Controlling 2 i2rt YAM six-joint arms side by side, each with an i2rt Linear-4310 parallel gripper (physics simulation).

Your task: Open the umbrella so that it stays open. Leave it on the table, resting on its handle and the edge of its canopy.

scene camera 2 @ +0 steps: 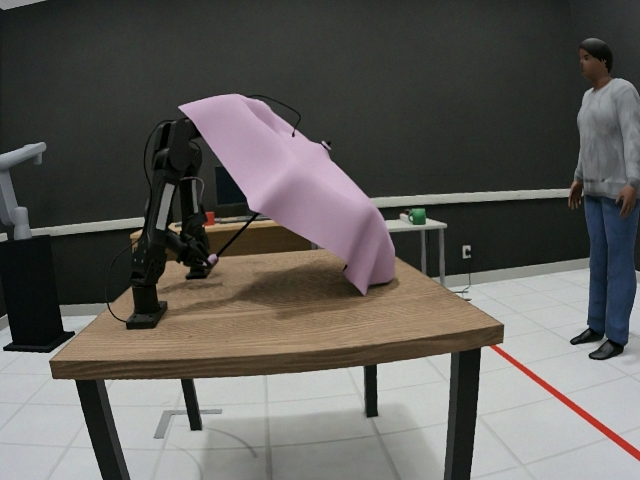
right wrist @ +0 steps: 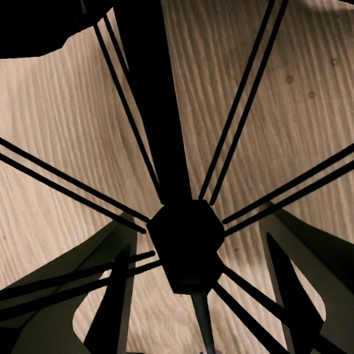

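The pink umbrella (scene camera 2: 310, 191) is spread open and tilted. The lower right edge of its canopy reaches the table top (scene camera 2: 248, 330). Its pink handle (scene camera 2: 212, 259) is at the lower left, at the end of the thin dark shaft (scene camera 2: 236, 234) (right wrist: 202, 320). My left gripper (scene camera 2: 207, 259) is shut on the handle, low over the table. My right gripper (right wrist: 195, 215) is partly open beneath the canopy, its fingers standing apart on either side of the dark hub (right wrist: 185, 240) on the shaft, with gaps visible beside it. The canopy hides my right gripper in scene camera 2.
The ribs (right wrist: 240, 100) fan out from the hub around my right fingers. The arm bases (scene camera 2: 146, 316) stand at the table's left. A side table with a green mug (scene camera 2: 416, 216) and a desk with a monitor stand behind. A person (scene camera 2: 604, 155) stands at the right.
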